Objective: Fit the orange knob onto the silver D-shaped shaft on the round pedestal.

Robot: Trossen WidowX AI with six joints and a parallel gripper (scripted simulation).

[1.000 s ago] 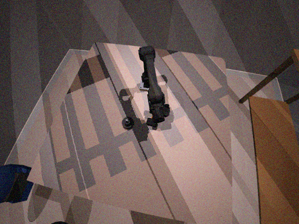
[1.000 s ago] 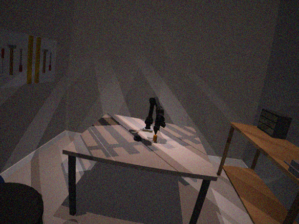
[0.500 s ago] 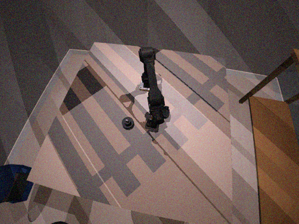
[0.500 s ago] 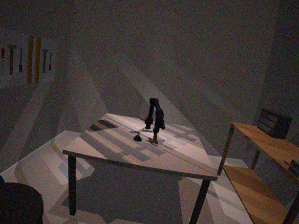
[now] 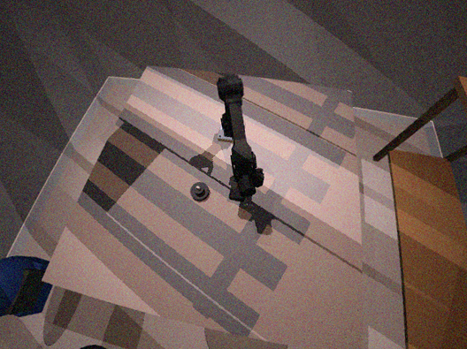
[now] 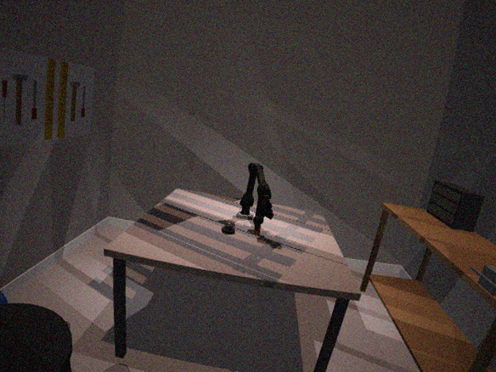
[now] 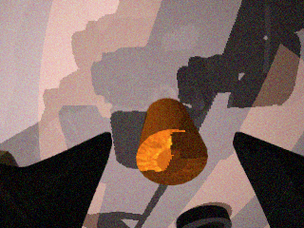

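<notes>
Right now the orange knob is 1 cm above my gripper tip. Also, from my gripper tip: round dark pedestal (19 cm to the right, 3 cm ahead, 1 cm below).
</notes>
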